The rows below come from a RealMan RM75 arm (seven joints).
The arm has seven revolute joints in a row. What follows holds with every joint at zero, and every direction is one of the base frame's.
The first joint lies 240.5 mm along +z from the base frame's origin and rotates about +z.
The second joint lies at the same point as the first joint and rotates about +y.
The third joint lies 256 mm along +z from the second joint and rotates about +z.
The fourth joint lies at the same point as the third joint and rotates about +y.
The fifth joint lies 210 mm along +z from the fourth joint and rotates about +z.
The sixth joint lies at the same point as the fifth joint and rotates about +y.
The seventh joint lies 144 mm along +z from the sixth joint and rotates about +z.
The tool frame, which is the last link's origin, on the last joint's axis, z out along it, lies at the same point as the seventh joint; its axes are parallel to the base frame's.
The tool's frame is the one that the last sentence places.
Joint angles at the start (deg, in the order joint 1, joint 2, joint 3, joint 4, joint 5, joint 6, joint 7):
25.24, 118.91, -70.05, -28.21, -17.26, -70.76, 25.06
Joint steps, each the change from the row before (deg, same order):
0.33, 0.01, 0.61, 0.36, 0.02, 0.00, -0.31
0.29, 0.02, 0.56, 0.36, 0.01, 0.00, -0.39
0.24, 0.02, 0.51, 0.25, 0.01, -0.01, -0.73
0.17, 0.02, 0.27, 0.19, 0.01, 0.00, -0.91
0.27, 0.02, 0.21, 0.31, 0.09, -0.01, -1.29
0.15, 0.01, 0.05, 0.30, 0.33, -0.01, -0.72
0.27, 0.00, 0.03, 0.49, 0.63, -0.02, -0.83
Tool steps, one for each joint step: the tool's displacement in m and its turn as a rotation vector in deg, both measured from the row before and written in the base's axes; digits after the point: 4 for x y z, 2 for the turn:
0.0005, 0.0011, 0.0011, 0.44, 0.03, -0.30
0.0006, 0.0009, 0.0008, 0.43, -0.05, -0.33
0.0004, 0.0008, 0.0010, 0.62, -0.37, -0.30
0.0001, 0.0005, 0.0003, 0.55, -0.63, -0.24
-0.0001, 0.0008, -0.0001, 0.66, -0.90, -0.28
0.0005, 0.0003, 0.0000, 0.41, -0.30, -0.31
0.0007, 0.0007, 0.0001, 0.52, -0.16, -0.43

